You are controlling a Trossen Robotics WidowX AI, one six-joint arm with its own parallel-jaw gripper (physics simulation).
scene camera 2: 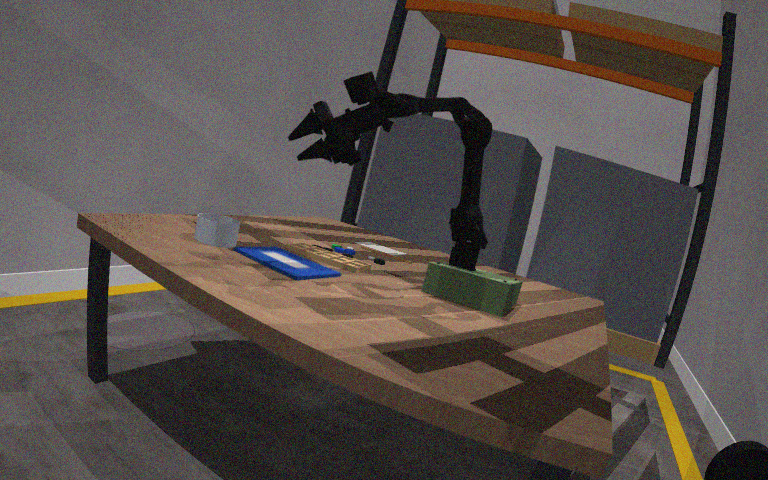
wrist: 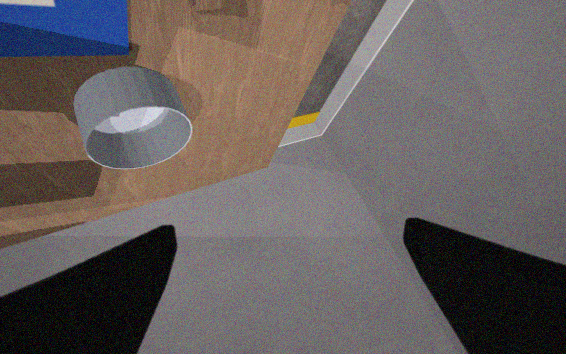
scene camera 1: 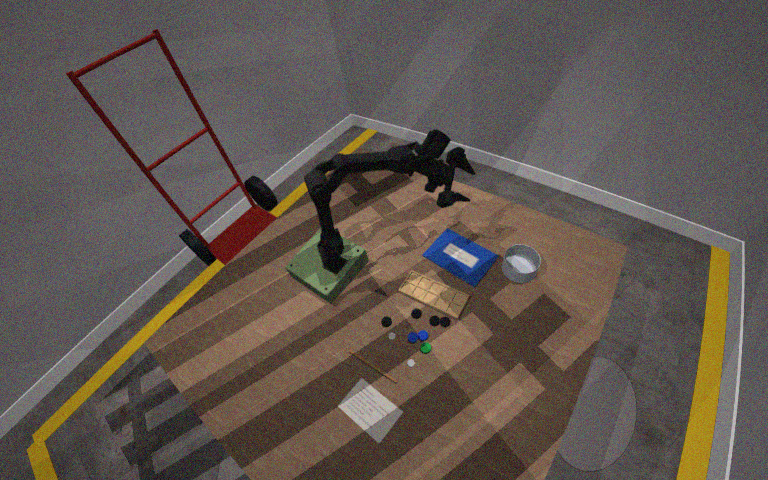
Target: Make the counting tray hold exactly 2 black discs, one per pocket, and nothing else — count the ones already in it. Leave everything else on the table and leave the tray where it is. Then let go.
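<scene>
The tan counting tray lies flat on the table, a grid of shallow pockets; I see no disc in it in scene camera 1. Four black discs lie beside it: one at the left, one nearer the tray, and two close together. Two blue discs, a green disc and two small whitish discs lie past them. My gripper is open and empty, high above the table, beyond the blue folder and away from the tray.
A blue folder with a pale label lies beside the tray. A grey round container stands past it. A thin stick and a printed sheet lie beyond the discs. A red hand truck stands beside the table.
</scene>
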